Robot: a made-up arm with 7 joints. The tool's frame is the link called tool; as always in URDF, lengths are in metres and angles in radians. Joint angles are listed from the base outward. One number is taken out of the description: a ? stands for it. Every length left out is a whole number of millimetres.
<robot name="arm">
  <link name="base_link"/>
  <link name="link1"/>
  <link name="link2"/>
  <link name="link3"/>
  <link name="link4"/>
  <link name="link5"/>
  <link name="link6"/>
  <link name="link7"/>
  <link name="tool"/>
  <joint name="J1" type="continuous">
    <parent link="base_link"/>
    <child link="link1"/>
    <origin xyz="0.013 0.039 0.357" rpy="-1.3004 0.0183 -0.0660"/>
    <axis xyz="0 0 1"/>
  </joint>
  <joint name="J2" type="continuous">
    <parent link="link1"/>
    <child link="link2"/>
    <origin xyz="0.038 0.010 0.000" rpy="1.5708 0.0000 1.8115"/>
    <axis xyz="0 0 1"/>
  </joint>
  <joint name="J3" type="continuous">
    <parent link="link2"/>
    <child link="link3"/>
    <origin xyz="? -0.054 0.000" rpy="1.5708 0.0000 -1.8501"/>
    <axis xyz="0 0 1"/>
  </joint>
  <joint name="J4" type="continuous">
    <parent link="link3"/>
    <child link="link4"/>
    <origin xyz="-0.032 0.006 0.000" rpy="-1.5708 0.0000 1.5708"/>
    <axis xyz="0 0 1"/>
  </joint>
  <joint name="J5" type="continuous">
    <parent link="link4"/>
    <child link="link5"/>
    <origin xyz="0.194 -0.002 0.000" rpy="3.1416 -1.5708 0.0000"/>
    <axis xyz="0 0 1"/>
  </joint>
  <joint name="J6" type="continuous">
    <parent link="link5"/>
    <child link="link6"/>
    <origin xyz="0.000 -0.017 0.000" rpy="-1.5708 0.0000 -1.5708"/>
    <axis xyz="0 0 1"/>
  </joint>
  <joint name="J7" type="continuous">
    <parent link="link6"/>
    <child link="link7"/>
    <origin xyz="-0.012 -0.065 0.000" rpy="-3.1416 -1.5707 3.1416"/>
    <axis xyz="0 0 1"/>
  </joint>
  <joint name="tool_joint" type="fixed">
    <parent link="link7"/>
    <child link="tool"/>
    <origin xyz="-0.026 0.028 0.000" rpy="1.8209 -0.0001 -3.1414"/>
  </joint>
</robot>
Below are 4 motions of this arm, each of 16 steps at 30 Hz.
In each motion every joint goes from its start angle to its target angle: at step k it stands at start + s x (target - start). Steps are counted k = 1, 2, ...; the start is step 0. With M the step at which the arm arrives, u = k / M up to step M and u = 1 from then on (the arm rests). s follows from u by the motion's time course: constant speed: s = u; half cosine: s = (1 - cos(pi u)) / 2; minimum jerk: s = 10 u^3 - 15 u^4 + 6 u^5.
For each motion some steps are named. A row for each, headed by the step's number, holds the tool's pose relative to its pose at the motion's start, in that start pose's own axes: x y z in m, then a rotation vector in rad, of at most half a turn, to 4 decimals.
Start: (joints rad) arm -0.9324 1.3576 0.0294 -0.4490 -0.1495 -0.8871 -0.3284
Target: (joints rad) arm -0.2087 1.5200 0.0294 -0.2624 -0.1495 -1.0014 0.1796
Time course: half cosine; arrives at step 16
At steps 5, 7, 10, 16:
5: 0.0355 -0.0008 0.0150 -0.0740 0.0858 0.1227
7: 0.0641 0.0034 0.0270 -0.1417 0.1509 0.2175
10: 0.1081 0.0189 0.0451 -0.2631 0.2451 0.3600
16: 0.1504 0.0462 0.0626 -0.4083 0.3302 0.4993

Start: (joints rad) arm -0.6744 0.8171 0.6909 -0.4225 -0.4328 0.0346 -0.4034
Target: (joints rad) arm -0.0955 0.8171 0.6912 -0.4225 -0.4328 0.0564 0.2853
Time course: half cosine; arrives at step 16
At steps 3, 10, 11, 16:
3: 0.0046 -0.0061 0.0052 -0.0475 0.0409 -0.0075
10: 0.0339 -0.0437 0.0519 -0.3879 0.3099 -0.1402
11: 0.0374 -0.0480 0.0597 -0.4347 0.3437 -0.1702
16: 0.0457 -0.0578 0.0812 -0.5511 0.4244 -0.2591

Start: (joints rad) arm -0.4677 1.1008 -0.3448 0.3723 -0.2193 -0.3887 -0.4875
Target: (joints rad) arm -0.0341 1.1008 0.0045 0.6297 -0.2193 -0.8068 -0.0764
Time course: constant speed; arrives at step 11
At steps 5, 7, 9, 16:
5: 0.0260 -0.0367 0.0489 -0.0435 0.2495 -0.0345
7: 0.0371 -0.0480 0.0704 -0.0666 0.3455 -0.0576
9: 0.0484 -0.0570 0.0929 -0.0918 0.4386 -0.0864
16: 0.0597 -0.0637 0.1161 -0.1184 0.5283 -0.1209

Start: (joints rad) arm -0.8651 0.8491 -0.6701 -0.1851 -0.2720 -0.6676 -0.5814
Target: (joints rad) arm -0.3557 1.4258 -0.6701 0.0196 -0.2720 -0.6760 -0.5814
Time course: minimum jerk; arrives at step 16
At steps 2, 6, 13, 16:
2: 0.0016 -0.0007 0.0030 -0.0132 -0.0001 0.0076
6: 0.0289 -0.0057 0.0505 -0.2234 -0.0115 0.1331
13: 0.0931 0.0292 0.1610 -0.7341 -0.1321 0.4761
16: 0.0965 0.0338 0.1678 -0.7683 -0.1462 0.5010

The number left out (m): 0.167
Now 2 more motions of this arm.
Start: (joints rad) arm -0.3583 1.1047 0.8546 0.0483 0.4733 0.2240 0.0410
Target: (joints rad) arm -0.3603 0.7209 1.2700 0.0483 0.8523 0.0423 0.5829
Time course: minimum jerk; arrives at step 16
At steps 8, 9, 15, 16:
8: 0.0017 -0.0470 0.0334 -0.1395 0.3363 -0.1654
9: 0.0025 -0.0578 0.0435 -0.1728 0.4023 -0.2142
15: 0.0058 -0.0914 0.0837 -0.2753 0.5831 -0.3991
16: 0.0059 -0.0916 0.0840 -0.2759 0.5840 -0.4003

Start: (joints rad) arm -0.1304 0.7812 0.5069 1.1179 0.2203 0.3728 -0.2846
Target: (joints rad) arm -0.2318 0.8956 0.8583 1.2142 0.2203 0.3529 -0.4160
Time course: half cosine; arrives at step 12
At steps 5, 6, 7, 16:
5: -0.0224 0.0058 0.0072 0.0492 0.0156 0.1401
6: -0.0296 0.0073 0.0099 0.0691 0.0189 0.1892
7: -0.0365 0.0087 0.0126 0.0904 0.0210 0.2384
16: -0.0542 0.0115 0.0204 0.1590 0.0212 0.3790

